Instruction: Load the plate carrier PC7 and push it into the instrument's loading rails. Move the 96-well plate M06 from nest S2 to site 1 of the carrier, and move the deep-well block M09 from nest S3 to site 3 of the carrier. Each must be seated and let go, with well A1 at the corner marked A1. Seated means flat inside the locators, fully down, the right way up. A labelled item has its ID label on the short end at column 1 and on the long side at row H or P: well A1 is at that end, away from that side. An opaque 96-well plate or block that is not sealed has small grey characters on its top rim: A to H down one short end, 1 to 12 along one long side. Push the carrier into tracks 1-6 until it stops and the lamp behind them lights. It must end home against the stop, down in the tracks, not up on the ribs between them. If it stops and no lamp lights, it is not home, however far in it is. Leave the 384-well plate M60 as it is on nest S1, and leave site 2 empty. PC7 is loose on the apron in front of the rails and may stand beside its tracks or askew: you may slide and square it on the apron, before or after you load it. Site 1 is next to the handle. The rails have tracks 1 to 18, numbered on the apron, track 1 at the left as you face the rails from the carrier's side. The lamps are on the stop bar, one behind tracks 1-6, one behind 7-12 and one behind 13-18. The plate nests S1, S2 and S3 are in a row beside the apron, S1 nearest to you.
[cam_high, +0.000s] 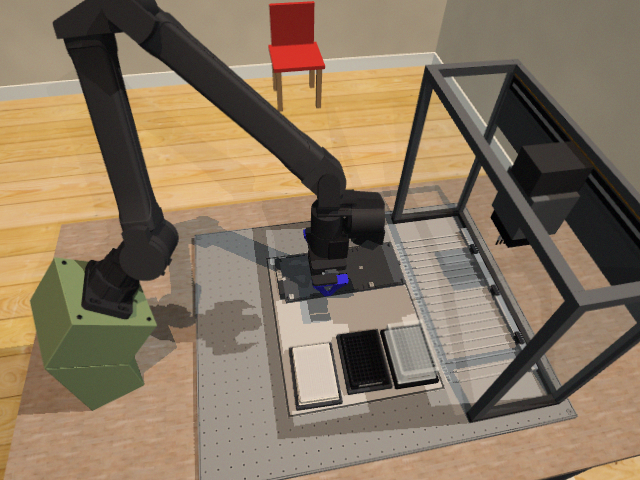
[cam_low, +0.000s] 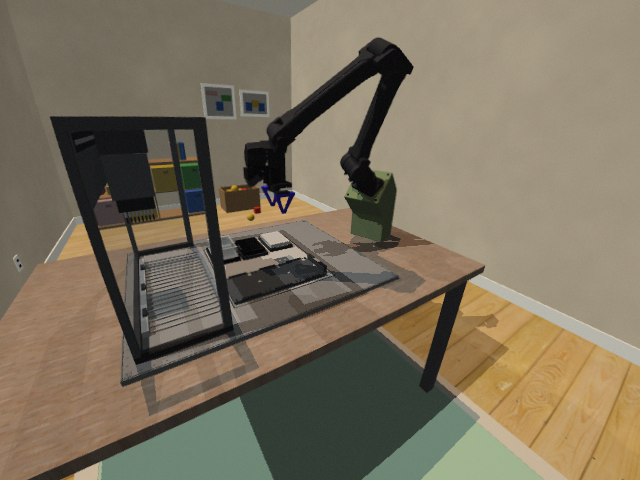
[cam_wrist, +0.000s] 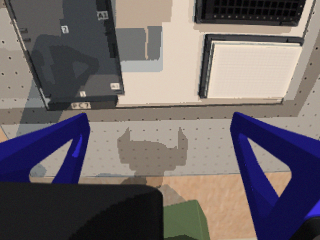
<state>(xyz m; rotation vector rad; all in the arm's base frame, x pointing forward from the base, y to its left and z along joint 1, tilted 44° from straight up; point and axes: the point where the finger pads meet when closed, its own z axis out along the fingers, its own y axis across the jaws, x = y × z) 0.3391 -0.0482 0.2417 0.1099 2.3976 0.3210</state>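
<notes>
The clear 96-well plate M06 is 18 cm below my hand, 18 cm ahead of it and 12 cm to the right of it. The rest, counted from my hand: white 384-well plate M60 (18 cm below, 14 cm to the right, 3 cm behind); then nest S2 (19 cm below, 12 cm to the right, 8 cm ahead); then dark carrier PC7 (18 cm below, 13 cm to the left, 7 cm ahead).
</notes>
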